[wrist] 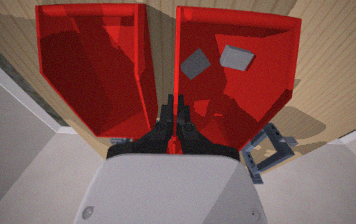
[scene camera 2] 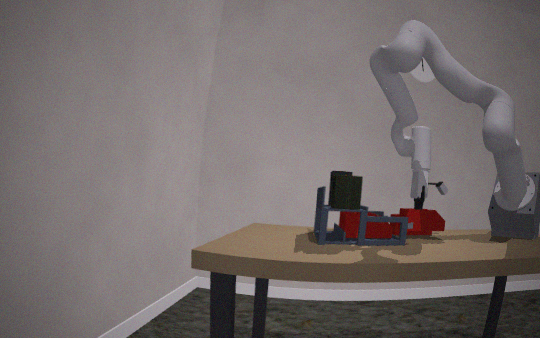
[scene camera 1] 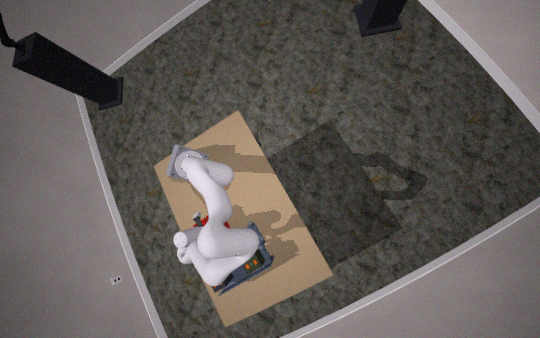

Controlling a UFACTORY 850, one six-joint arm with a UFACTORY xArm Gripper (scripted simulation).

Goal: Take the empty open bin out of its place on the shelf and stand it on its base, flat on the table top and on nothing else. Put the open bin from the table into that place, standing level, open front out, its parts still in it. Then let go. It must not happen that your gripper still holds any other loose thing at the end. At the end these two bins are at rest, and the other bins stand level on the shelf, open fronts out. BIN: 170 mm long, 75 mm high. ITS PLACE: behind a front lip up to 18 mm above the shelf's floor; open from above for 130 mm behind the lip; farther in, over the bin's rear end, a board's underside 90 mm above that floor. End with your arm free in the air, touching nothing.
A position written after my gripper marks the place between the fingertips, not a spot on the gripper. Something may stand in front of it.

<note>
I see my gripper [wrist: 175, 103] and a black box [scene camera 2: 346, 194].
</note>
